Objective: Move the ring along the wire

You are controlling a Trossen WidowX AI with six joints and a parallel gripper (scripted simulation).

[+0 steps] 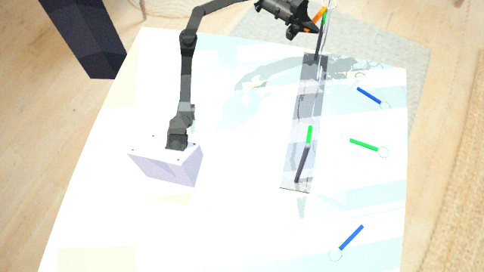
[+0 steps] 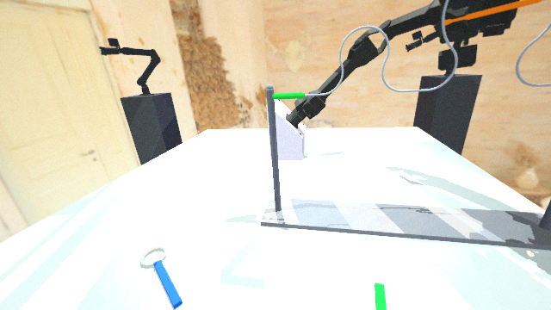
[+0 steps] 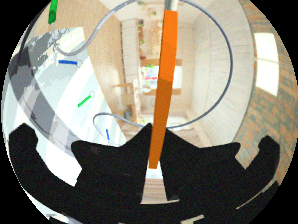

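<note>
My gripper tip is 10 mm short of the orange-handled ring, 80 mm to the right of it and 10 mm below it.
</note>
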